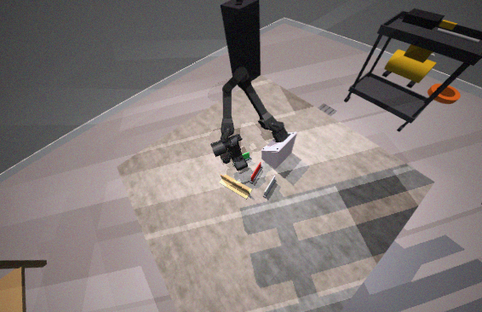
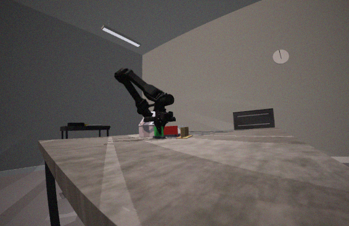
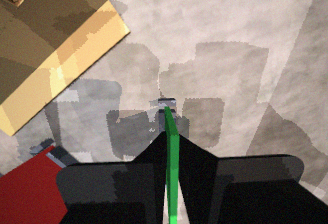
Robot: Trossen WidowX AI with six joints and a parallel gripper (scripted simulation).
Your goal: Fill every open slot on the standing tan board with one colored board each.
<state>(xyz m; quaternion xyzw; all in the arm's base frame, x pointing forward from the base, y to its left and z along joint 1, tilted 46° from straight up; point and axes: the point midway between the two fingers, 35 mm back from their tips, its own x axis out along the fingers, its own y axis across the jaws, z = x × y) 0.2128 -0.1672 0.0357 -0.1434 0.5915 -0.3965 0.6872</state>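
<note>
Now: the red board 2 cm behind my gripper tip and 13 cm to the left of it. Round my gripper tip: tan board 11 cm ahead, 9 cm to the left; green board 2 cm behind, 1 cm to the left; grey-white board 1 cm behind, 23 cm to the left.
</note>
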